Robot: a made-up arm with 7 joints.
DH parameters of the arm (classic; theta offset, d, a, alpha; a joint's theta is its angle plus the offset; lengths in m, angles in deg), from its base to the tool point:
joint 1: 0 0.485 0 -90
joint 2: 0 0 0 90
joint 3: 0 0.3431 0.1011 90
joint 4: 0 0 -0.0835 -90
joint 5: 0 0.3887 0 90
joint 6: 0 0 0.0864 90
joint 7: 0 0 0 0
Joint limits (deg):
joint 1: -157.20..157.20
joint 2: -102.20..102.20
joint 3: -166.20..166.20
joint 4: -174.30..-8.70
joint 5: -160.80..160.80
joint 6: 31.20..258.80
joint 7: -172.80..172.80
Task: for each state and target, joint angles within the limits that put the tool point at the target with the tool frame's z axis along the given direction. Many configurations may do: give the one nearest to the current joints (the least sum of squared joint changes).
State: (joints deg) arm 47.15 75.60 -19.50 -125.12 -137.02 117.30 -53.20
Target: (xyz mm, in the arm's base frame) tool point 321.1 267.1 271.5 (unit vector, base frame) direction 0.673 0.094 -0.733
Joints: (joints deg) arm 45.69 39.84 -10.57 -126.68 -147.54 152.58 -53.20
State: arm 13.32 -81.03 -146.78 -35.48 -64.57 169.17 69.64
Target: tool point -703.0 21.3 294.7 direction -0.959 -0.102 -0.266
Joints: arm -9.78 -101.38 -166.20 -8.77 -87.59 193.73 69.64
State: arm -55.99 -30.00 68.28 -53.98 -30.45 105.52 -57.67
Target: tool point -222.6 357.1 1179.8 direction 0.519 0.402 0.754
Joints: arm -45.11 -30.12 74.85 -16.87 -26.11 143.29 -57.67
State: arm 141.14 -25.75 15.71 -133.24 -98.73 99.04 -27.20
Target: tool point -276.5 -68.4 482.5 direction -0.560 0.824 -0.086
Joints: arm 157.20 -24.55 30.83 -168.36 -106.69 119.08 -27.20
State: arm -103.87 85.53 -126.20 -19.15 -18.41 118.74 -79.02
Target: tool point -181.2 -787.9 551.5 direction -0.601 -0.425 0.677
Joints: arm -100.41 85.53 -125.39 -8.77 -17.63 133.70 -79.02
